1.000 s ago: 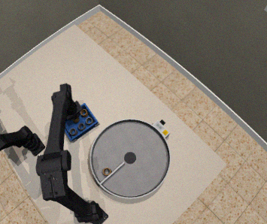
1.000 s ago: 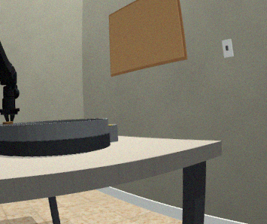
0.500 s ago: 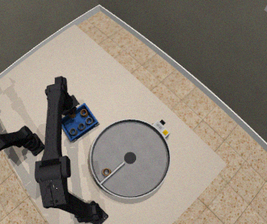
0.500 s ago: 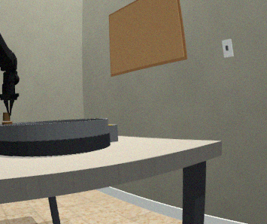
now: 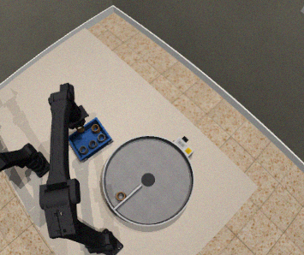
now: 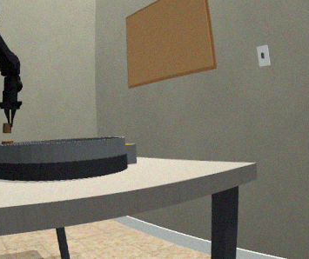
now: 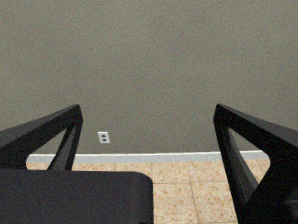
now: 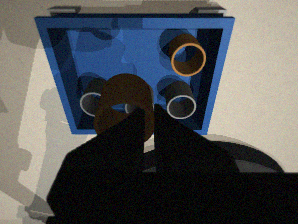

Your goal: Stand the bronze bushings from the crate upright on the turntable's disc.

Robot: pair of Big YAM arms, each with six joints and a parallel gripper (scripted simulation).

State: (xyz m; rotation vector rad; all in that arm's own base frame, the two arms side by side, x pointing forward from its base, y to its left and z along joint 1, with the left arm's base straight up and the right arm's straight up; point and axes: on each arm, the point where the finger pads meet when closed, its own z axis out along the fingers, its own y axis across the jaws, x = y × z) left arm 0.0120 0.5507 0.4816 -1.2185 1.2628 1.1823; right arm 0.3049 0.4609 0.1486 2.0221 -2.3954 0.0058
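Observation:
The turntable disc lies 4 cm ahead of my right hand, 39 cm to the right of it and 10 cm below it. From my right hand the other things lie so: blue crate (2 cm behind, 3 cm to the right, 12 cm below).

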